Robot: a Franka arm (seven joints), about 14 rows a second.
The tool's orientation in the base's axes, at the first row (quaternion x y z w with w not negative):
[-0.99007, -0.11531, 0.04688, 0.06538]
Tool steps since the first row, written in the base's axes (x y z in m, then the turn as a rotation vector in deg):
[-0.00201, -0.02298, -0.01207, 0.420, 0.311, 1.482]
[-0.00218, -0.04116, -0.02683, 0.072, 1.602, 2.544]
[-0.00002, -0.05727, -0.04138, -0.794, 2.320, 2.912]
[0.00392, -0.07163, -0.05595, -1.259, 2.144, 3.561]
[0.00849, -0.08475, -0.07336, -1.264, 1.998, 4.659]
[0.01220, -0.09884, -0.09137, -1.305, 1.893, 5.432]
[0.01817, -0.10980, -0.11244, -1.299, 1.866, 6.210]
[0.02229, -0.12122, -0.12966, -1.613, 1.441, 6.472]
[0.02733, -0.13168, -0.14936, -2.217, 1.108, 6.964]
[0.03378, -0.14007, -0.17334, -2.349, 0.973, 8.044]
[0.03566, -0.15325, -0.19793, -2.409, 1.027, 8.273]
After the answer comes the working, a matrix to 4 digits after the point.
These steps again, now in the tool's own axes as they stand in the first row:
[-0.00640, 0.02342, 0.00940, 0.365, -0.415, -1.471]
[-0.00968, 0.04299, 0.02183, 0.248, -1.887, -2.329]
[-0.01023, 0.06106, 0.03405, -0.452, -2.823, -2.513]
[-0.00865, 0.07783, 0.04630, -0.994, -2.848, -3.125]
[-0.00594, 0.09395, 0.06144, -1.119, -2.862, -4.225]
[-0.00425, 0.11089, 0.07714, -1.243, -2.878, -4.996]
[0.00061, 0.12575, 0.09600, -1.304, -2.960, -5.768]
[0.00326, 0.14010, 0.11119, -1.728, -2.657, -6.043]
[0.00722, 0.15408, 0.12885, -2.430, -2.539, -6.503]
[0.01337, 0.16697, 0.15083, -2.674, -2.589, -7.571]
[0.01401, 0.18355, 0.17334, -2.737, -2.687, -7.784]

The tool's axes in the first row as the columns of a matrix, in the base's axes (rounded; the answer above uses it unrounded):
[0.9690, 0.2222, -0.1079]
[0.2345, -0.9649, 0.1186]
[-0.0778, -0.1403, -0.9871]

